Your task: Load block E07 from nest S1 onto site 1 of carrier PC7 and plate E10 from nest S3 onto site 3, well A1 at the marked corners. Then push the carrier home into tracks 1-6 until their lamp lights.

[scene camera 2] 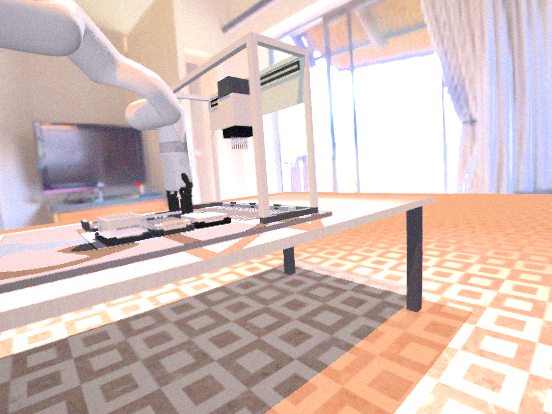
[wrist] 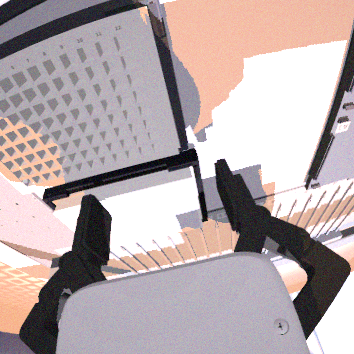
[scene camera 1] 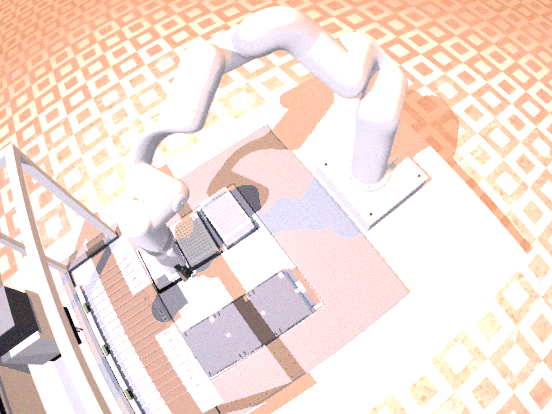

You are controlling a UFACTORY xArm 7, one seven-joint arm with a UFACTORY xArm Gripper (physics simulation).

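Places are measured from the arm's base along level axes (x ahead, y left, z up), in metres.
Where they show: gripper, fingertip midpoint: [scene camera 2: 180, 212] [wrist: 157, 189]; arm's base, link origin: [scene camera 1: 367, 171].
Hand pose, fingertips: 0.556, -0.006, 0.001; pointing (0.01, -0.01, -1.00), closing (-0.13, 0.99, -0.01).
Each offset is from my fingertips to the top centre of the thing, as dx, dy, dz. "*": to the spot under its first point.
My gripper [scene camera 1: 184, 272] [scene camera 2: 179, 204] [wrist: 157, 189] is open and empty, low over the end nest nearest the tracks. A flat white plate @(+0.054, -0.029, -0.012) [scene camera 1: 151, 264] [scene camera 2: 207, 217] [wrist: 135, 201] lies in that black-edged nest, partly hidden by the gripper in scene camera 1. A grey gridded plate @(-0.054, -0.047, -0.012) [scene camera 1: 196, 243] [scene camera 2: 170, 224] [wrist: 95, 105] sits in the middle nest. A taller pale block [scene camera 1: 229, 217] [scene camera 2: 118, 223] sits in the far nest. The nest labels and E numbers are unreadable. The grey carrier @(-0.088, +0.215, -0.008) [scene camera 1: 225, 340] [wrist: 332, 155] lies apart from the nests, its sites bare.
Numbered tracks @(* +0.183, +0.064, -0.038) [scene camera 1: 135, 312] [wrist: 175, 245] run beside the nests and carrier, with small green parts along their far edge. A white gantry frame [scene camera 1: 37, 260] [scene camera 2: 255, 125] stands over them, carrying a pipetting head @(+0.264, +0.126, +0.364) [scene camera 2: 231, 111]. The robot base [scene camera 1: 370, 192] is across the mat.
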